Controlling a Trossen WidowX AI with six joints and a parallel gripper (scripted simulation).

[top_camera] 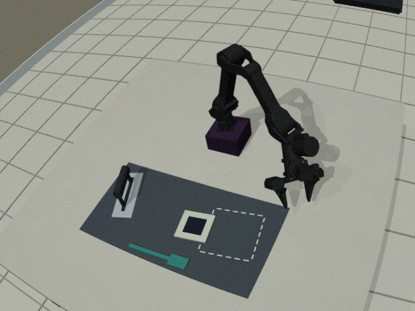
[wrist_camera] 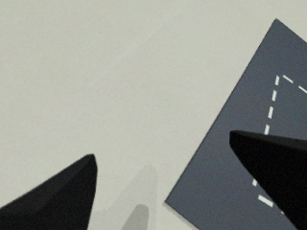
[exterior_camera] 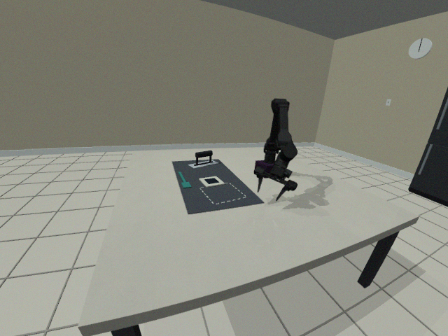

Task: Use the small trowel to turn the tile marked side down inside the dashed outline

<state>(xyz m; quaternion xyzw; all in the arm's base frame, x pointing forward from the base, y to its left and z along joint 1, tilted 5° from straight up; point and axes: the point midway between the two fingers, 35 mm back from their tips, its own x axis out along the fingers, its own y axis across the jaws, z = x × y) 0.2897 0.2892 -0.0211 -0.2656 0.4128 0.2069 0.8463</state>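
The tile is 9 cm ahead of my gripper tip, 31 cm to the right of it and 5 cm below it. The rest, counted from my gripper tip: teal trowel (22 cm ahead, 38 cm to the right, 5 cm below); then dark mat (8 cm ahead, 38 cm to the right, 7 cm below).
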